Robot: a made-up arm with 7 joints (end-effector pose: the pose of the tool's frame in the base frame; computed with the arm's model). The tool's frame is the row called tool.
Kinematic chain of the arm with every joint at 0, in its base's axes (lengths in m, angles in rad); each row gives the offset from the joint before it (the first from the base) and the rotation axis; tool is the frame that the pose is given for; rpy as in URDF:
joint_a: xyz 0 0 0.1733 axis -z
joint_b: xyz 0 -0.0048 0.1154 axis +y
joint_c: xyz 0 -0.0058 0.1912 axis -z
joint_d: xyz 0 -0.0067 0.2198 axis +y
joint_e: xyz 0 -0.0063 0.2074 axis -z
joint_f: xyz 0 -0.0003 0.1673 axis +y
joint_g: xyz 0 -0.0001 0.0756 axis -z
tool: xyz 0 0 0 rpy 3.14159 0 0
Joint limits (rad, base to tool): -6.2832..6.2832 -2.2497..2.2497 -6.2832..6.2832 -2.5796..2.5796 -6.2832..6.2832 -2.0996..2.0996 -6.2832..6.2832
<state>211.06 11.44 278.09 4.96 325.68 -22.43 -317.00</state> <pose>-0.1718 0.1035 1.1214 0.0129 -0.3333 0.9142 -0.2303</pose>
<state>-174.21 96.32 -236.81 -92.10 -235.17 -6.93 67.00</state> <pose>-0.4057 -0.3293 0.0045 0.9018 -0.4307 0.0313 0.0168</pose>
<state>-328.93 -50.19 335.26 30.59 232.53 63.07 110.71</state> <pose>-0.3878 0.3491 0.8981 0.6350 0.7186 0.0249 0.2825</pose>
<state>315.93 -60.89 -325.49 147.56 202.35 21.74 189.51</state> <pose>0.1548 -0.0725 0.4992 0.1248 0.8052 0.1549 -0.5587</pose>
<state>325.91 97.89 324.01 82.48 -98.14 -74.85 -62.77</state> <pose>0.2443 0.3478 -0.1375 0.8420 -0.3369 0.0658 0.4162</pose>
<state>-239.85 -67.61 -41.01 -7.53 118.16 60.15 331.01</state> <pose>0.2787 0.7182 0.5829 0.0959 -0.3901 0.7066 -0.5826</pose>
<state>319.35 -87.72 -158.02 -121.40 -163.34 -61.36 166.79</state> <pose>-0.0980 -0.2488 0.6663 0.1887 -0.3037 0.9255 0.1246</pose>
